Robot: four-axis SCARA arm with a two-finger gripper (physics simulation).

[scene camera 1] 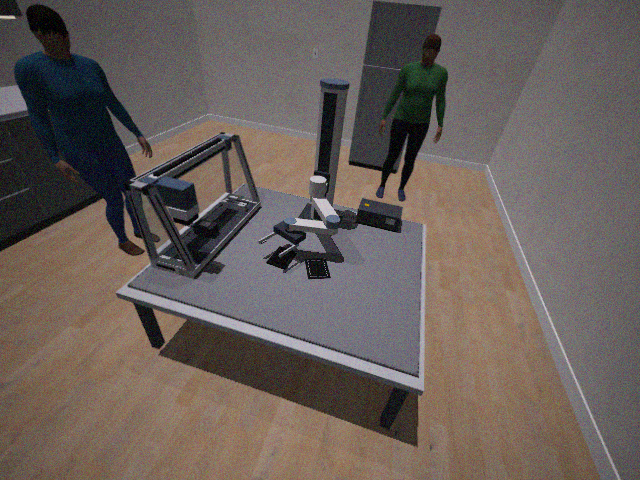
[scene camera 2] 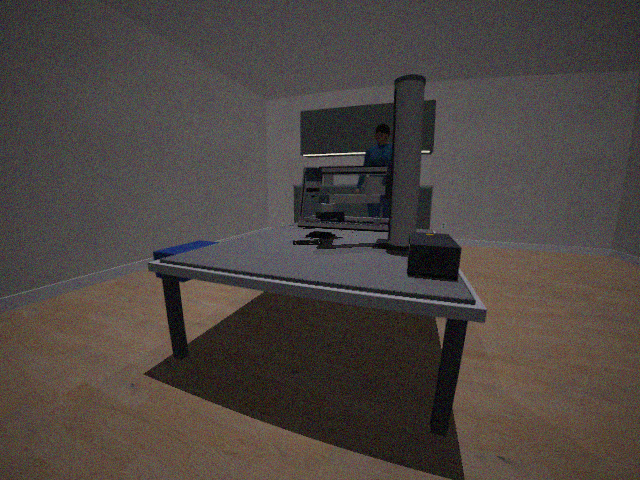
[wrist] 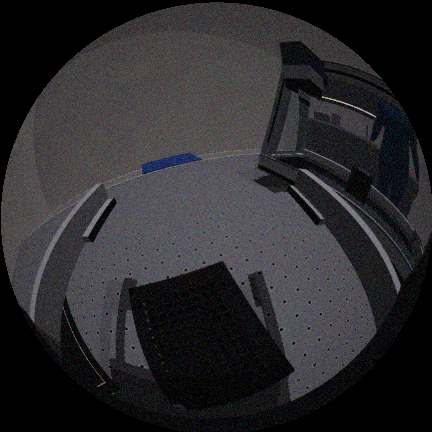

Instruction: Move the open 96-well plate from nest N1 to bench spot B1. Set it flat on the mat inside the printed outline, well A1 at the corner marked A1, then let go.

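Frame: origin at the arm's base, x ahead, y left, z up, level; millimetres.
Where they show: gripper, fingertip midpoint: (scene camera 1: 269,248) (scene camera 2: 312,217) (wrist: 198,179); arm's base, origin of the base link: (scene camera 1: 320,218) (scene camera 2: 401,247).
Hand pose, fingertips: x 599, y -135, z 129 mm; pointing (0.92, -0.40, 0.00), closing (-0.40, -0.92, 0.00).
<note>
Each offset is from my fingertips to the top centre of the thing. "pt": to the spot under its first point.
The open 96-well plate @[77 mm back, 47 mm left, 90 mm down] (scene camera 1: 281,257) (wrist: 205,335) shows as a nearly black rectangle at nest N1; the nest's edges and its wells are hard to make out. My gripper (scene camera 1: 270,248) (wrist: 198,179) is open and empty, its two long fingers wide apart and raised above the table near the plate. In the wrist view the plate lies below, between the lines of the fingers. The spot B1, a black patch with a pale printed outline @[pt 42 mm back, 231 mm left, 112 mm down] (scene camera 1: 309,269), lies beside the plate, on its right in scene camera 1. The A1 mark cannot be read.
A metal gantry frame (scene camera 1: 185,249) with a blue-grey head @[pt 179 mm ahead, 370 mm right, 336 mm up] (scene camera 1: 176,195) stands at the table's left side. A black box (scene camera 1: 379,214) (scene camera 2: 433,255) stands near the arm's column (scene camera 1: 330,134) (scene camera 2: 408,160). Two people stand beyond the table. A blue object (scene camera 2: 186,249) (wrist: 171,163) is past the table's edge.
</note>
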